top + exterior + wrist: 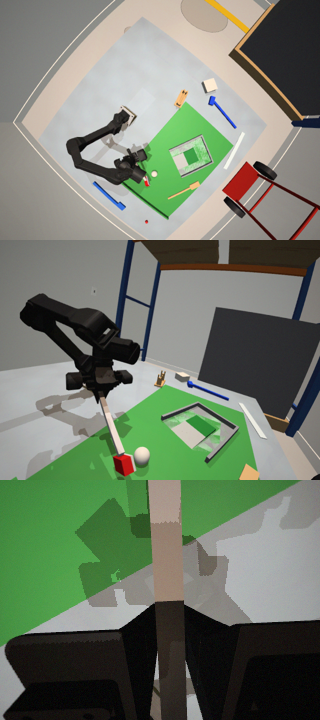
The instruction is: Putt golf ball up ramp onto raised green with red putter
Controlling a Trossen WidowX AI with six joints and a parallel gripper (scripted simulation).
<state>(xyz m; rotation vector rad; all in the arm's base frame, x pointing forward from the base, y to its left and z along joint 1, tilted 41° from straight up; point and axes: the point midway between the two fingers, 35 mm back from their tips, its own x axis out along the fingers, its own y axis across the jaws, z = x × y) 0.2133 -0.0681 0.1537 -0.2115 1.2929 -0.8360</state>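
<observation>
My gripper tip is 80 mm short of the red putter and 30 mm to the left of it. Also, from my gripper tip: green mat: 260 mm ahead, 130 mm to the left, 90 mm below; wooden stand: 480 mm to the left, 50 mm below, 10 mm behind; white golf ball: 190 mm ahead, 60 mm below, 20 mm to the right.
</observation>
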